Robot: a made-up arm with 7 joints. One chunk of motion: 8 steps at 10 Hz.
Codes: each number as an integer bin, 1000 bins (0 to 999) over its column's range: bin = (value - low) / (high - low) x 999, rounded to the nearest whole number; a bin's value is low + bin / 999 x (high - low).
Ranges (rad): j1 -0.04..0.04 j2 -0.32..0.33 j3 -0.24..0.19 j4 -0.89..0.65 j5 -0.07..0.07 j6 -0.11..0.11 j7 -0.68..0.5
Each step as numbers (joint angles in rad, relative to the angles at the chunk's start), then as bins.
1 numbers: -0.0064 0.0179 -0.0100 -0.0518 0.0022 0.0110 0.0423
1 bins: 420 519 534 544 515 549 612
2 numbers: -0.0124 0.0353 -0.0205 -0.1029 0.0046 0.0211 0.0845
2 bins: 345 546 510 511 532 595 647
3 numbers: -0.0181 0.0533 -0.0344 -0.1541 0.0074 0.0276 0.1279
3 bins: 273 574 478 477 552 625 684
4 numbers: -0.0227 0.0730 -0.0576 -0.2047 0.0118 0.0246 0.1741
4 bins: 216 604 424 445 584 611 723
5 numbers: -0.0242 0.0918 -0.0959 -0.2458 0.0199 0.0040 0.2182
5 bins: 197 633 335 418 642 518 760
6 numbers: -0.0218 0.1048 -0.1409 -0.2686 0.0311 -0.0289 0.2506
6 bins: 227 653 230 403 721 368 788
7 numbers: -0.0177 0.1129 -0.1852 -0.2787 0.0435 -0.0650 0.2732
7 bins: 278 665 127 397 810 204 807
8 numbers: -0.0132 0.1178 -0.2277 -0.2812 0.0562 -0.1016 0.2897
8 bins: 335 673 29 395 901 38 821
